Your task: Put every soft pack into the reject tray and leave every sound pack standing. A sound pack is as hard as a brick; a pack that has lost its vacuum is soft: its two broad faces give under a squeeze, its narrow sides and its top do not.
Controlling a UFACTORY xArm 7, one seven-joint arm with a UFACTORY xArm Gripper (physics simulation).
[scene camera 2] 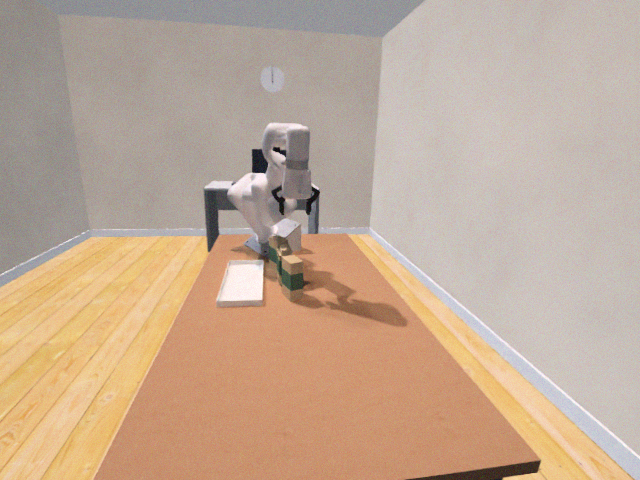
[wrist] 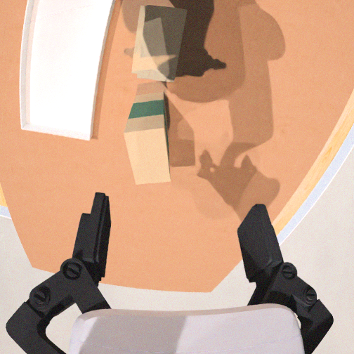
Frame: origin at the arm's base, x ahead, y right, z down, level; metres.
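Seen in the pictures: gripper, between the fingertips: point(scene camera 2: 295, 213); arm's base, origin of its link: point(scene camera 2: 267, 234).
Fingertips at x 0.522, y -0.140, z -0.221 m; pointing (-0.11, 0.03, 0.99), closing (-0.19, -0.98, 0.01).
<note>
Pixels of each thing's top centre, then the offset from my fingertips to it. Level surfaces: height alone.
- white reject tray, centre of its top: point(scene camera 2: 243, 277) dx -0.055, dy +0.197, dz +0.265 m
- front pack, centre of its top: point(scene camera 2: 289, 270) dx +0.070, dy +0.018, dz +0.187 m
- middle pack, centre of its top: point(scene camera 2: 283, 247) dx -0.071, dy +0.045, dz +0.147 m
- far pack, centre of its top: point(scene camera 2: 275, 238) dx -0.190, dy +0.080, dz +0.147 m
- brown table, height of its surface: dz +0.287 m
Tan packs with green bands stand upright in a row on the table, to the right of the white reject tray point(scene camera 2: 242, 283) point(wrist: 65, 70). The front pack point(scene camera 2: 292, 277) point(wrist: 147, 156) shows fully in both views. Behind it, a middle pack point(scene camera 2: 281, 250) and a far pack point(scene camera 2: 275, 241) are partly hidden in the scene view. In the wrist view another pack point(wrist: 159, 42) lies partly in shadow beyond the front one. The tray holds no pack. My gripper point(scene camera 2: 295, 211) point(wrist: 180, 213) is open and empty, high above the row. Which packs are soft cannot be told by sight.
A light grey box point(scene camera 2: 287, 227) stands behind the packs near the arm's base. The arm's shadow falls on the brown table point(scene camera 2: 310, 372) point(wrist: 165, 260) to the right of the packs. A grey desk point(scene camera 2: 211, 219) stands behind the arm. Walls are at the back and right.
</note>
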